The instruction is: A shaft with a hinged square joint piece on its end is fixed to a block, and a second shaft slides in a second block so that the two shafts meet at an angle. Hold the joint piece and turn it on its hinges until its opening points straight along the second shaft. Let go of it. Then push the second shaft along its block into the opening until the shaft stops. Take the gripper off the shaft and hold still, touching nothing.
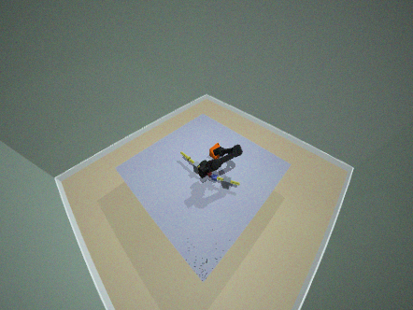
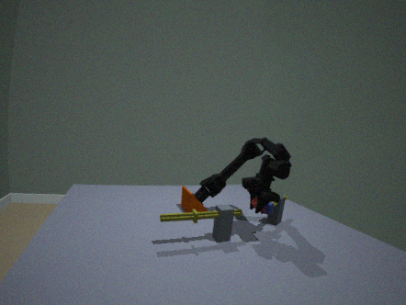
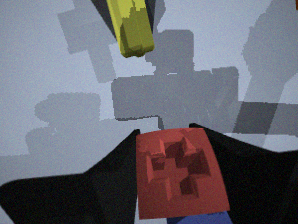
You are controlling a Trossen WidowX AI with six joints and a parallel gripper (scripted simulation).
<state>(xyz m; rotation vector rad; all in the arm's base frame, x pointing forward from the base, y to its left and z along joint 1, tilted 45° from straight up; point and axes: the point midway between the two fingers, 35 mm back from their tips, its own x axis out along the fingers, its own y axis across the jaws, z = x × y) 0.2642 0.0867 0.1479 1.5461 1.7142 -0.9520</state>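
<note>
My gripper tip is 2 cm to the right of the red square joint piece and 3 cm below it.
</note>
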